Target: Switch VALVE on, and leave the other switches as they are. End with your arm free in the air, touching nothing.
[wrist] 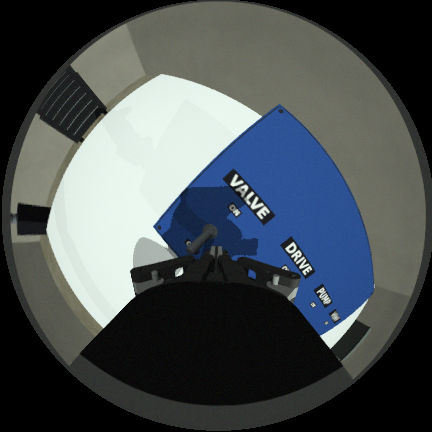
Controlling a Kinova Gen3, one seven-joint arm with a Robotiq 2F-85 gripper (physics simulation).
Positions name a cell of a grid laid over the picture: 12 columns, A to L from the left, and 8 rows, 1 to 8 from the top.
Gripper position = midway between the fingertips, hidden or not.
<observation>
In view: the gripper (F5) and a blue switch panel (H4).
</observation>
